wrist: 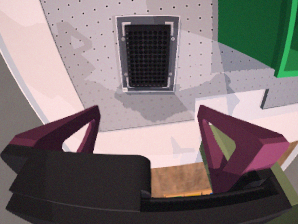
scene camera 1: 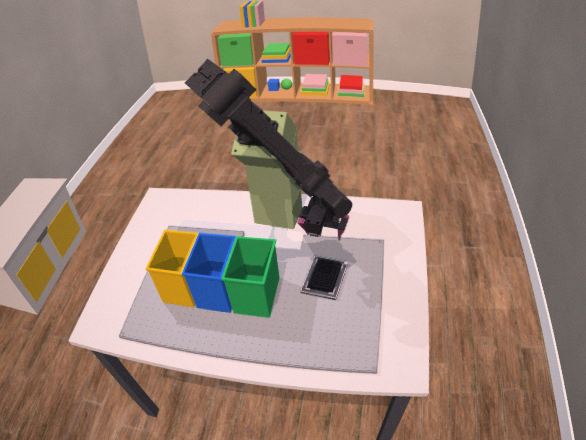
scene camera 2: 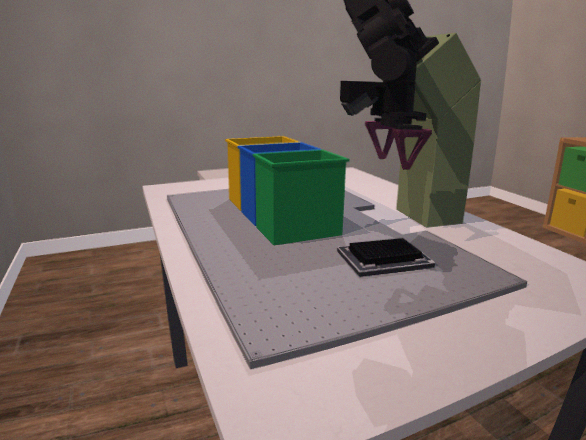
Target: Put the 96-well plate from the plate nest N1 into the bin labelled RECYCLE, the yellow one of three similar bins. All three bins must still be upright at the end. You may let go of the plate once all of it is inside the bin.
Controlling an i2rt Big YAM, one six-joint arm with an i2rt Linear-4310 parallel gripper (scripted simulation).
Labels:
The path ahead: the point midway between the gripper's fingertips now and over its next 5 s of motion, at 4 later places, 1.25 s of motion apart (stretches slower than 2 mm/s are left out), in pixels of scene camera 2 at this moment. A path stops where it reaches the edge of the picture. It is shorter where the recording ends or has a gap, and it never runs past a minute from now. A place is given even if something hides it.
My gripper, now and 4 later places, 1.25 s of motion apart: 393,163; 390,192; 388,220; 385,246; 386,241

